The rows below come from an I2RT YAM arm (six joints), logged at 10 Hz.
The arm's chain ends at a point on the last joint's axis. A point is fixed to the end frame.
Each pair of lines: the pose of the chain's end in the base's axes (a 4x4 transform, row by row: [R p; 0 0 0 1], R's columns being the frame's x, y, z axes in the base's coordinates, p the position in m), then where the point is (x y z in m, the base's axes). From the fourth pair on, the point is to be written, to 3 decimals.
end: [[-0.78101 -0.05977 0.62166 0.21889], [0.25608 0.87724 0.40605 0.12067], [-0.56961 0.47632 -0.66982 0.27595], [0 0 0 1]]
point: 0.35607 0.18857 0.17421
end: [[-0.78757 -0.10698 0.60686 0.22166], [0.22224 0.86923 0.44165 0.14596], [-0.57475 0.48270 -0.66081 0.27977], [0 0 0 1]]
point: 0.35624 0.22135 0.17984
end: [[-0.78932 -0.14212 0.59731 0.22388], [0.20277 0.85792 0.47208 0.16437], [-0.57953 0.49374 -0.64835 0.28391], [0 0 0 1]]
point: 0.35668 0.24586 0.18642
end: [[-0.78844 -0.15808 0.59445 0.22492], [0.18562 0.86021 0.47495 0.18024], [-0.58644 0.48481 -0.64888 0.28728], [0 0 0 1]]
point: 0.357 0.263 0.190
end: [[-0.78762 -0.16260 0.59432 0.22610], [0.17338 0.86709 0.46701 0.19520], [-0.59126 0.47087 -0.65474 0.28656], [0 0 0 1]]
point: 0.358 0.277 0.188
